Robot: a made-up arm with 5 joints.
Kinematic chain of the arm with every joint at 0, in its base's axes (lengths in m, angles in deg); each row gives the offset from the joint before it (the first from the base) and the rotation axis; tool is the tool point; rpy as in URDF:
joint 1: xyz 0 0 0.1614 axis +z
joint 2: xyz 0 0 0 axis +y
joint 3: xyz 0.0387 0 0.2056 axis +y
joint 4: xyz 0.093 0 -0.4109 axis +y
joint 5: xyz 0.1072 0 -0.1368 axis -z
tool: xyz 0 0 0 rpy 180 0 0
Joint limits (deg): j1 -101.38..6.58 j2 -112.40..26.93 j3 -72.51..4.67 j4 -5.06..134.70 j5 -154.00..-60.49
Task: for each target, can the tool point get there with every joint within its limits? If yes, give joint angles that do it. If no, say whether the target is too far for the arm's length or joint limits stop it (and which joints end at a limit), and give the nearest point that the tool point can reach.
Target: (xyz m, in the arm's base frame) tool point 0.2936 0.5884 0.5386
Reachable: no: joint limits stop it (at a limit: joint 1, joint 2, joint 3, joint 4) | nearest point 0.0911 0.4528 0.6364 | short by 0.263 m
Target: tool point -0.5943 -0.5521 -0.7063
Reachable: no: too far | nearest point -0.0788 -0.3917 -0.2022 | short by 0.739 m
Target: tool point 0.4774 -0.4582 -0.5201
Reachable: no: too far | nearest point 0.3210 -0.3081 -0.1762 | short by 0.406 m
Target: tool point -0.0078 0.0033 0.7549
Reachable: yes | joints -23.23 -91.71 -56.83 27.90 -97.94
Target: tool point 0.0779 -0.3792 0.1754
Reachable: yes | joints -78.39 -62.73 -14.50 66.50 -140.68
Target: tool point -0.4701 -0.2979 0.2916
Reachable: no: joint limits stop it (at a limit: joint 1) | nearest point -0.0759 -0.3772 0.2916 | short by 0.402 m
